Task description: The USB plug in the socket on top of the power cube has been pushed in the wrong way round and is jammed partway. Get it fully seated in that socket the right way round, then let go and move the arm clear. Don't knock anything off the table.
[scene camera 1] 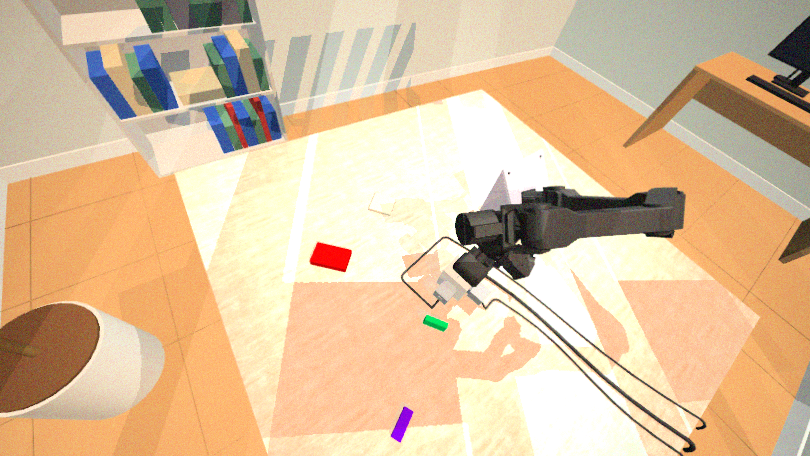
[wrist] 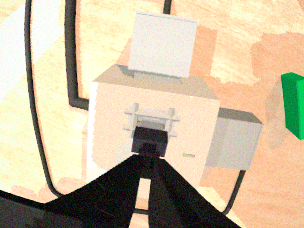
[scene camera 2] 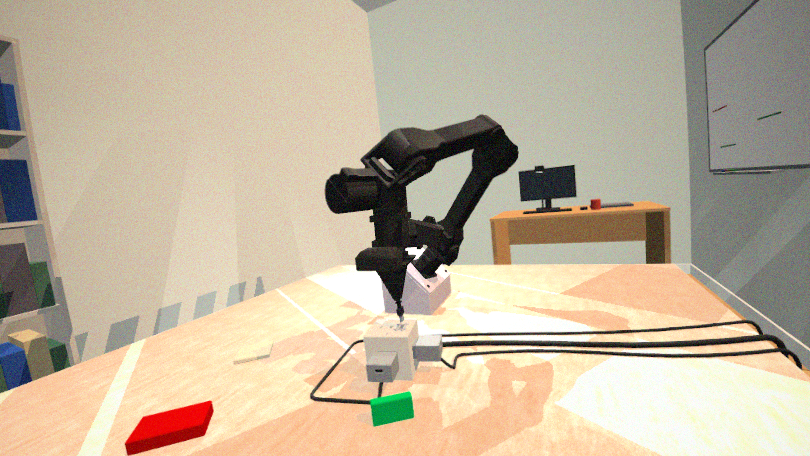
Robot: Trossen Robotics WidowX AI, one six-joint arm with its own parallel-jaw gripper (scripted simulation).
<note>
My gripper (scene camera 2: pixel 397 299) holds a dark USB plug (wrist: pixel 150 140). Further things: a red block (scene camera 1: pixel 336 258), a green block (scene camera 2: pixel 393 408) and a white power cube (wrist: pixel 107 144).
My gripper shows as well in scene camera 1 (scene camera 1: pixel 476 266) and in the wrist view (wrist: pixel 147 166). Scene camera 1 misses the dark USB plug, which is hidden by my gripper. The wrist view does not show the red block: it is out of frame.
</note>
